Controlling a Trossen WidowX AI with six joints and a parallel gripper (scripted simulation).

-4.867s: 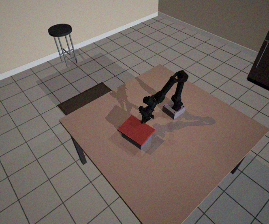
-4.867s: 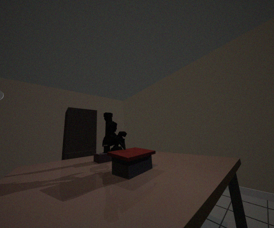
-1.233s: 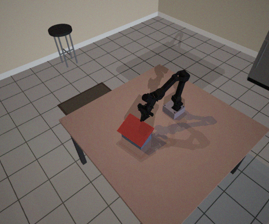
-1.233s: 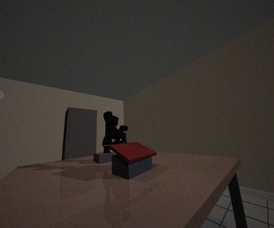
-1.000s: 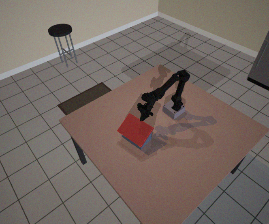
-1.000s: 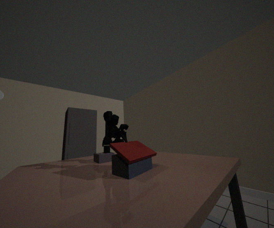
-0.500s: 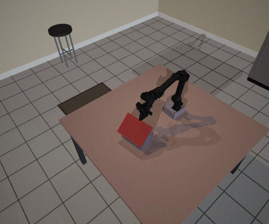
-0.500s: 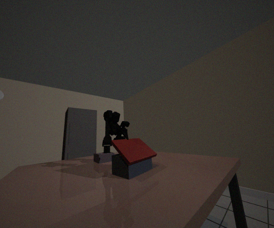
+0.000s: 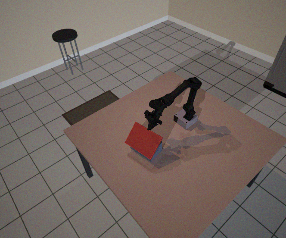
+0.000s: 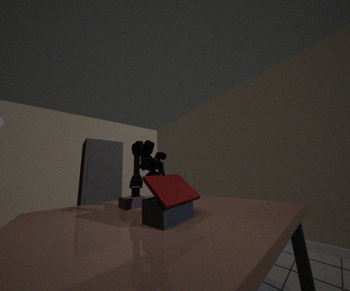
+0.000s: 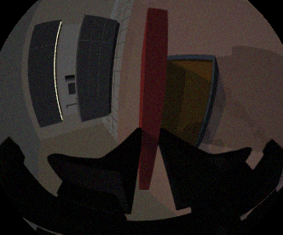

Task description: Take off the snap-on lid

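The red lid lies 70 mm ahead of my gripper tip and 50 mm below it. From my gripper tip the other things lie so: storage box (30 mm ahead, 150 mm below).
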